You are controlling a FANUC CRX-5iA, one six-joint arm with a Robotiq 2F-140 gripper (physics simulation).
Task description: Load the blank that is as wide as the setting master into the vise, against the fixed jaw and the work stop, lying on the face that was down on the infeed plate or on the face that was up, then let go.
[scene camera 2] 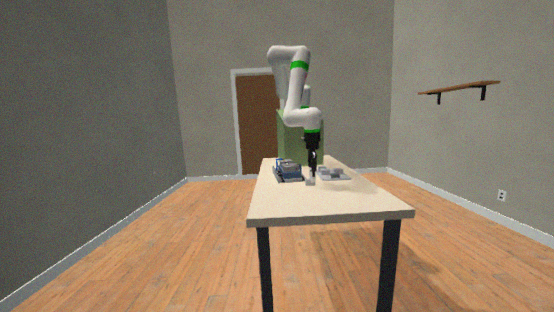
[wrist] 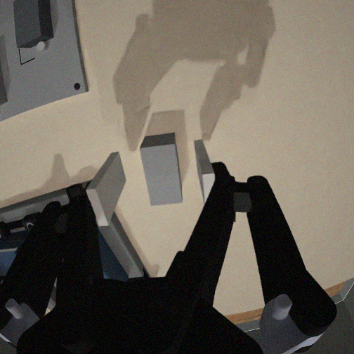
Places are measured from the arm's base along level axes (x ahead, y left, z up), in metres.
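Where they show: gripper, fingertip midpoint: [scene camera 2: 312, 180].
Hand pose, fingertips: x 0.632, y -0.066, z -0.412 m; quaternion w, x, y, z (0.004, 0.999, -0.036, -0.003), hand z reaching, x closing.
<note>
After its pixels a point has its place.
A single grey block [scene camera 2: 310, 183] @(x 0.648, y -0.081, z -0.427 m) [wrist: 164, 172] lies on the table beside the vise; the views do not tell its role for certain. My gripper [scene camera 2: 311, 176] @(x 0.632, y -0.066, z -0.412 m) [wrist: 158, 160] points down over this block. Its fingers are partly open, one pad on each side of the block, with gaps and nothing held. The blue and grey vise [scene camera 2: 290, 171] @(x 0.523, y -0.182, z -0.378 m) [wrist: 125, 252] is left of the gripper; in the wrist view the left finger hides much of it. The infeed plate [wrist: 55, 85] carries grey blanks, one dark grey blank [wrist: 28, 22] at the top left. Their relative widths cannot be told.
The pale table [scene camera 2: 325, 202] @(x 0.897, y -0.069, z -0.441 m) [wrist: 300, 125] bears everything. In the scene view, the plate with its blocks [scene camera 2: 337, 171] @(x 0.477, y 0.152, z -0.413 m) is right of the gripper, and a green box-shaped stand [scene camera 2: 295, 142] @(x 0.164, y -0.085, z -0.232 m) is behind. The gripper's shadow falls beyond the single block in the wrist view.
</note>
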